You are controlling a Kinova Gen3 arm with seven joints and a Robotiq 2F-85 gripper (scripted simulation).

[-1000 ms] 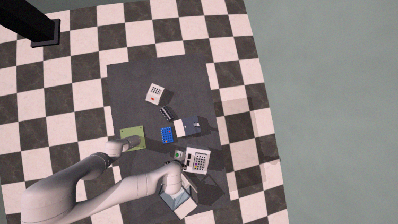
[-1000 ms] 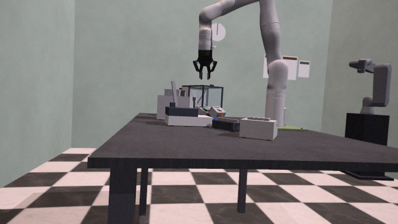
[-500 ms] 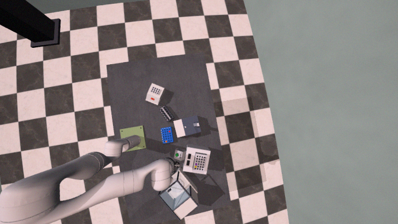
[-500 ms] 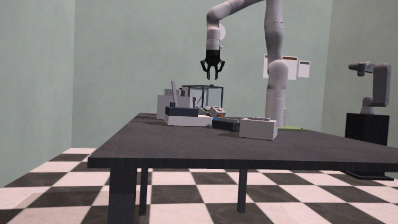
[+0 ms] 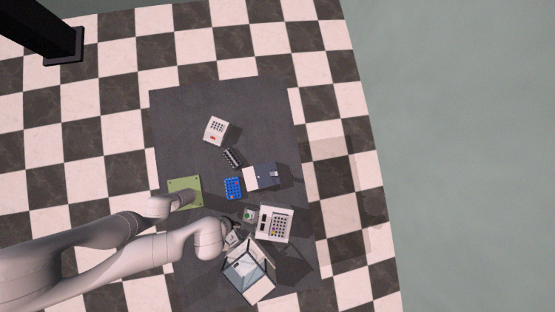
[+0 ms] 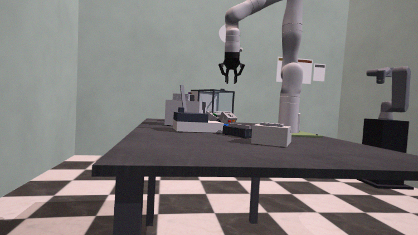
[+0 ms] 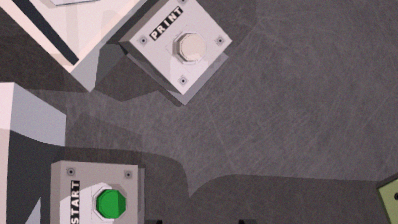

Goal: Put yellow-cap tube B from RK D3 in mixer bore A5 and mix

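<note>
The green start key is 70 mm ahead of my hand, 40 mm to the right of it and 180 mm below it. Also, from my hand: blue tube rack RK (130 mm to the left, 240 mm below); print key (40 mm behind, 150 mm to the right, 180 mm below); purple-capped tube (210 mm ahead, 90 mm to the right, 100 mm below).
</note>
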